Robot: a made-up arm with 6 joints.
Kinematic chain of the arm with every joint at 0, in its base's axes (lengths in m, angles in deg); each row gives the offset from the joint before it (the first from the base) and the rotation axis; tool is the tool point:
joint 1: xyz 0 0 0.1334 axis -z
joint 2: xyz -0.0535 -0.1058 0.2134 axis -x
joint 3: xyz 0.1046 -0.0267 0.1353 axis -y
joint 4: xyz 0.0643 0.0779 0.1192 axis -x
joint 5: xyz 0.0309 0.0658 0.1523 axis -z
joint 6: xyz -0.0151 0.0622 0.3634 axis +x
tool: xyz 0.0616 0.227 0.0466
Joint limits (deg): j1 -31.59..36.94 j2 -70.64..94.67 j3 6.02..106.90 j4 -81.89..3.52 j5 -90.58..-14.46 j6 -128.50..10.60
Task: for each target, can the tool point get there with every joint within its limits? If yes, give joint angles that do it. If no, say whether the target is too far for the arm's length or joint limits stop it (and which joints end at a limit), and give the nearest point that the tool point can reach.
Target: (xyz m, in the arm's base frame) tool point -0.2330 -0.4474 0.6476
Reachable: yes | joints -4.77 -43.59 56.55 -42.29 -41.87 -97.29
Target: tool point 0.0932 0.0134 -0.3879
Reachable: no: joint limits stop it (at a limit: joint 1, joint 2, joint 3, joint 4, joint 5, joint 6) | nearest point -0.0828 -0.2379 -0.1968 | short by 0.361 m
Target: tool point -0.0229 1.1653 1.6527
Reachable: no: too far | nearest point -0.0111 0.5627 1.0337 | short by 0.864 m
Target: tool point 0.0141 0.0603 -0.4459
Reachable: no: joint limits stop it (at a limit: joint 1, joint 2, joint 3, joint 4, joint 5, joint 6) | nearest point -0.2517 -0.0100 -0.1968 | short by 0.371 m
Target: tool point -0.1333 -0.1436 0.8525
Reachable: yes | joints -13.25 13.75 40.46 -62.74 -37.63 -90.90
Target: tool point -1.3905 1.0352 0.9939
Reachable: no: too far | nearest point -0.6049 0.4890 0.6633 | short by 1.012 m
